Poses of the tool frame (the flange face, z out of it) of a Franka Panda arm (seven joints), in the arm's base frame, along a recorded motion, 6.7 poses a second.
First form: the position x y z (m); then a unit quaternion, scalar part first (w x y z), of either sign.
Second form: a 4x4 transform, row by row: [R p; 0 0 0 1], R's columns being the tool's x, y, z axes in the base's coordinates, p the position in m. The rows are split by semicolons. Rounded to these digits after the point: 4 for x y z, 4 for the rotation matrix.
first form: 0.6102 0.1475 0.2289 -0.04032 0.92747 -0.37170 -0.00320
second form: 0.7237 -0.6897 0.0240 0.6102; -0.6892 -0.7204 0.0772 0.1475; -0.0359 -0.0724 -0.9967 0.2289; 0 0 0 1
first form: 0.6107 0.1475 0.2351 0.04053 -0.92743 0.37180 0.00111
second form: 0.7235 -0.6897 0.0281 0.6107; -0.6895 -0.7202 0.0760 0.1475; -0.0322 -0.0744 -0.9967 0.2351; 0 0 0 1
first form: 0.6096 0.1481 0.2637 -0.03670 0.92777 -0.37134 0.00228
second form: 0.7242 -0.6889 0.0315 0.6096; -0.6892 -0.7215 0.0664 0.1481; -0.0230 -0.0698 -0.9973 0.2637; 0 0 0 1
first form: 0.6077 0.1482 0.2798 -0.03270 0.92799 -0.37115 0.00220
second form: 0.7245 -0.6887 0.0284 0.6077; -0.6890 -0.7224 0.0591 0.1482; -0.0202 -0.0623 -0.9979 0.2798; 0 0 0 1
